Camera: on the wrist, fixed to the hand. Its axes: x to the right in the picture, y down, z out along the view.
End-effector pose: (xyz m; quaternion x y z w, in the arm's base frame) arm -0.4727 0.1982 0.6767 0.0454 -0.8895 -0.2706 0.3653
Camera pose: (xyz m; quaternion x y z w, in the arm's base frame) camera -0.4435 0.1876 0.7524 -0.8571 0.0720 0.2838 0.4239
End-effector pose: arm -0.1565 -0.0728 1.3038 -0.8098 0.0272 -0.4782 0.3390
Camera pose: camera -0.1861 -0.1452 1.3281 0.1012 0.9009 0.1967 0.3735
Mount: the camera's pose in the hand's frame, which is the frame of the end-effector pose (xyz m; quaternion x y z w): 0.0290 0.0334 -0.0689 0.0994 -0.1843 -0.9775 0.0249
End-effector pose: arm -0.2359 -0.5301 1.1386 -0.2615 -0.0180 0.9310 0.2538
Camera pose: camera -0.2385 -0.5520 1.0598 0.2079 -0.2103 -0.1749 0.9391
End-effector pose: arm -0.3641 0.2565 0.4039 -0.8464 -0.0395 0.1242 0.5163
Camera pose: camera -0.3208 0.1871 0.3995 0.0917 -0.9112 -0.3417 0.2111
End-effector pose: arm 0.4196 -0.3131 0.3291 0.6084 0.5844 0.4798 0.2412
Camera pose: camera 0.3718 -0.3109 0.3955 -0.4437 0.6125 -0.3940 0.5222
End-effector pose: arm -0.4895 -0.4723 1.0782 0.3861 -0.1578 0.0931 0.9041
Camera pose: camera -0.4574 -0.3980 1.0660 0.2709 0.2161 -0.9369 0.0461
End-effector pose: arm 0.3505 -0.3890 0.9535 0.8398 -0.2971 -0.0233 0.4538
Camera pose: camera 0.3797 -0.3663 1.0266 -0.3521 -0.7276 0.5694 0.1497
